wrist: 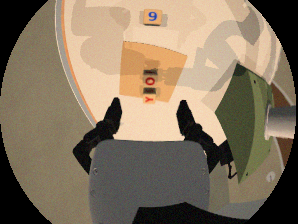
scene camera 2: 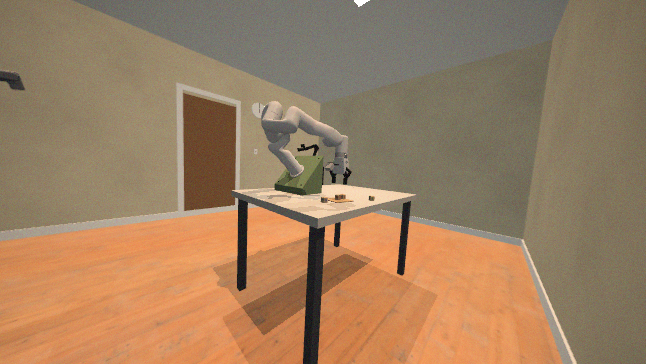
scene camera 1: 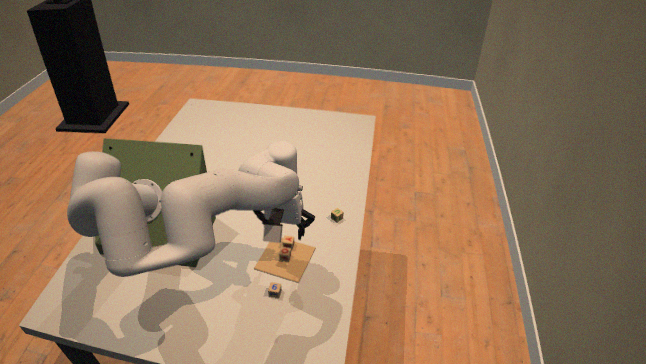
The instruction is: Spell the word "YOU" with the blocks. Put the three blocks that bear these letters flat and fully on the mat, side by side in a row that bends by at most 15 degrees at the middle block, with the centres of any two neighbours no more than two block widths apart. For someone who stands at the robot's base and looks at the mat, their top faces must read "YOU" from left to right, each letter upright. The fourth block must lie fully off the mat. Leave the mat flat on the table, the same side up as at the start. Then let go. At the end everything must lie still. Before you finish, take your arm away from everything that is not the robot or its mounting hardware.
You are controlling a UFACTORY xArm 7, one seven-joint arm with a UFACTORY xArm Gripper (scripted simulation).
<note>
I see my gripper [scene camera 1: 284, 234] and a tan mat [scene camera 1: 269, 262].
The tan mat shows as well in the wrist view [wrist: 136, 57]. My gripper shows as well in the wrist view [wrist: 149, 105].
</note>
